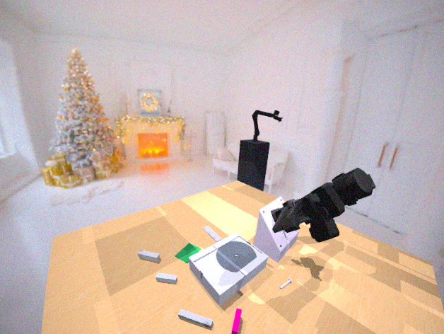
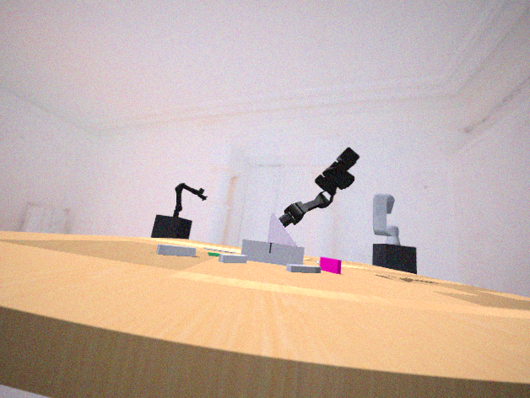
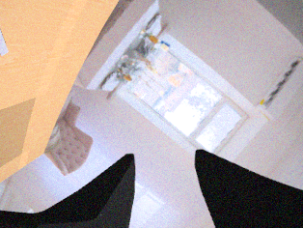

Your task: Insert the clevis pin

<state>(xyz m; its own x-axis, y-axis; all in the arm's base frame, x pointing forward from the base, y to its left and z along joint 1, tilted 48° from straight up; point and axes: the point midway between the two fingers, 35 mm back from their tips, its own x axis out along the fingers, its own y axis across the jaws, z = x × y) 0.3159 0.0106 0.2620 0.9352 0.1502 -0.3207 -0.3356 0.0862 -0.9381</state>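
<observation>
Right now the steel clevis pin is 350 mm below my gripper tip, 180 mm behind it and 20 mm to the right of it. Round my gripper tip: magenta block: 340 mm below, 50 mm ahead, 30 mm to the right; then steel tray: 310 mm below, 200 mm to the right, 60 mm behind; then grey aluminium disc: 300 mm below, 200 mm to the right, 100 mm behind.
</observation>
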